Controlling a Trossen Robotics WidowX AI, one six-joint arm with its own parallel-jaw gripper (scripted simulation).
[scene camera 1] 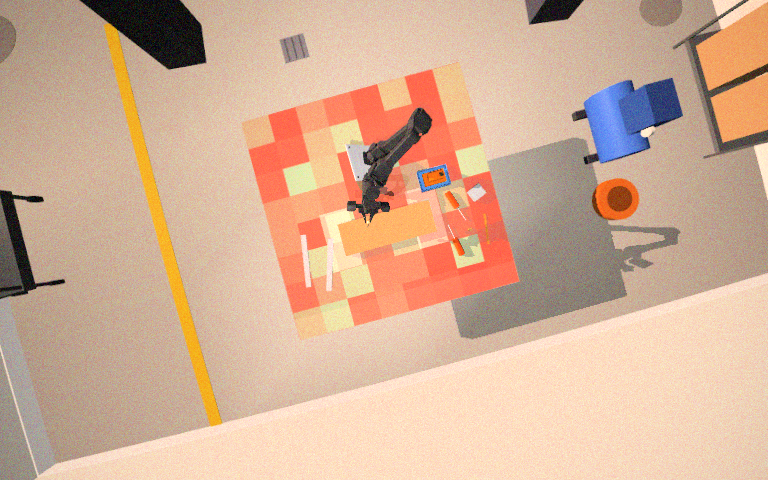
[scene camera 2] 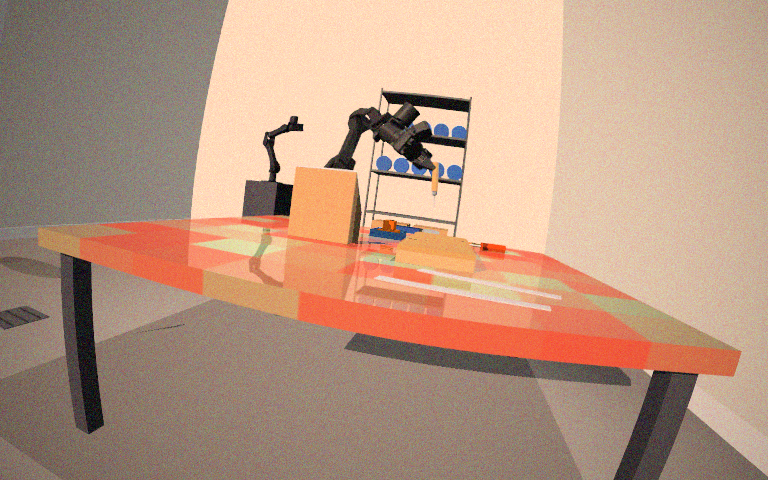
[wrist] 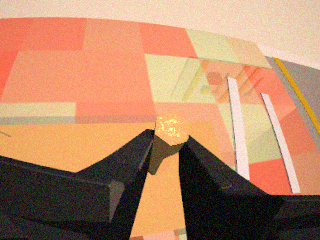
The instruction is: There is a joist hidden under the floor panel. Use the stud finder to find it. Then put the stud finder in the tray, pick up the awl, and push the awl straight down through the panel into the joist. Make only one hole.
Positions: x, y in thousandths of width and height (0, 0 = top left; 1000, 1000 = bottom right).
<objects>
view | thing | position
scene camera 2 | my gripper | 567, 353
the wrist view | my gripper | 520, 581
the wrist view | awl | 536, 540
</objects>
